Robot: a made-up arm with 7 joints.
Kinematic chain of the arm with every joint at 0, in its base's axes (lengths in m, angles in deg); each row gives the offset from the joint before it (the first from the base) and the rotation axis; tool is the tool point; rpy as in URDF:
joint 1: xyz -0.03 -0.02 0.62 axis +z
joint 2: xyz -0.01 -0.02 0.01 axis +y
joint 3: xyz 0.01 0 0.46 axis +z
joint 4: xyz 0.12 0 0.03 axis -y
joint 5: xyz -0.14 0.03 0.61 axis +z
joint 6: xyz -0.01 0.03 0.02 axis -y
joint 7: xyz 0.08 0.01 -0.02 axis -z
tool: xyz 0 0.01 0.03 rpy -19.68 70.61 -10.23
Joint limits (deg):
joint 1: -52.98..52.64
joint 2: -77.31..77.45
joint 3: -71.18..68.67
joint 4: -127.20..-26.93
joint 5: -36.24..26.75
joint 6: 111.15..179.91
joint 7: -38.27..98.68
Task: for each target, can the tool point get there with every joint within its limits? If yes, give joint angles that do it. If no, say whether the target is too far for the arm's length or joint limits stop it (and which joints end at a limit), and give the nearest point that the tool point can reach.
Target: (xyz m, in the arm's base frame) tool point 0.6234 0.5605 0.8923
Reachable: yes | joints -2.82 17.38 44.44 -112.04 -7.76 149.46 -26.09
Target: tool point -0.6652 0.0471 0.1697
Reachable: no: joint limits stop it (at a limit: joint 1, joint 2, joint 4, joint 5, joint 6) | nearest point -0.3714 0.5734 0.2451 | short by 0.607 m
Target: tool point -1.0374 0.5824 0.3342
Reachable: no: joint limits stop it (at a limit: joint 2, joint 3, joint 4, joint 5, joint 6) | nearest point -1.0106 0.5664 0.8558 | short by 0.523 m
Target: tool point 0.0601 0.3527 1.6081
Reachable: yes | joints -1.74 -44.96 23.12 -94.94 -0.34 118.03 84.28
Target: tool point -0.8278 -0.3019 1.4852
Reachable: yes | joints 41.94 -53.33 45.79 -41.65 -3.94 149.15 -8.90
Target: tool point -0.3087 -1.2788 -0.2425
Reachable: no: too far | nearest point -0.0983 -0.9338 0.1355 | short by 0.553 m
